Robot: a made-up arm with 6 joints.
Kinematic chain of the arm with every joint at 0, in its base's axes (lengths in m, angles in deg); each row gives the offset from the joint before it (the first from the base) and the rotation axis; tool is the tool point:
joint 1: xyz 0 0 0.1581 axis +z
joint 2: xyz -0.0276 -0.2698 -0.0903 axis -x
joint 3: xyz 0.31 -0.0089 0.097 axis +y
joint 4: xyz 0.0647 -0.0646 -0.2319 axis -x
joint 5: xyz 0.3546 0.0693 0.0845 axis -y
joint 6: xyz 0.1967 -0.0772 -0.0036 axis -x
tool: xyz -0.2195 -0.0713 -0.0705
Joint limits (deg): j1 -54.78..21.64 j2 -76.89..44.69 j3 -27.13..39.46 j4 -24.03..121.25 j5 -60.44..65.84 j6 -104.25..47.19
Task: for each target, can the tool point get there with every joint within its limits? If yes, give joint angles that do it. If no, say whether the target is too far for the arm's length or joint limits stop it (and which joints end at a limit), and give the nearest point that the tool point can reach.
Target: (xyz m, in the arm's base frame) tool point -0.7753 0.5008 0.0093
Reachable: no: joint limits stop it (at a limit: joint 1, joint 2, joint 3, joint 4, joint 5, joint 6) | nearest point 0.2831 0.2222 -0.0682 | short by 1.097 m
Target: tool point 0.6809 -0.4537 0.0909
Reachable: yes | joints -5.34 1.32 -10.41 48.64 17.54 7.90
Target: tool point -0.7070 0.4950 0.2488
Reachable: no: joint limits stop it (at a limit: joint 1, joint 2, joint 3, joint 5, joint 6) | nearest point 0.2875 0.2232 -0.0473 | short by 1.073 m
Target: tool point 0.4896 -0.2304 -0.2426
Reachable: yes | joints -12.08 -40.98 30.13 23.14 16.14 -43.19
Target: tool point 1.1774 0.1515 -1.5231
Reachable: no: too far | nearest point 0.6084 -0.0555 -0.3449 | short by 1.325 m
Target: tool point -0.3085 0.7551 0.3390
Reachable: no: joint limits stop it (at a limit: joint 1, joint 2, joint 3, joint 5, joint 6) | nearest point 0.2957 0.2221 -0.0266 | short by 0.885 m
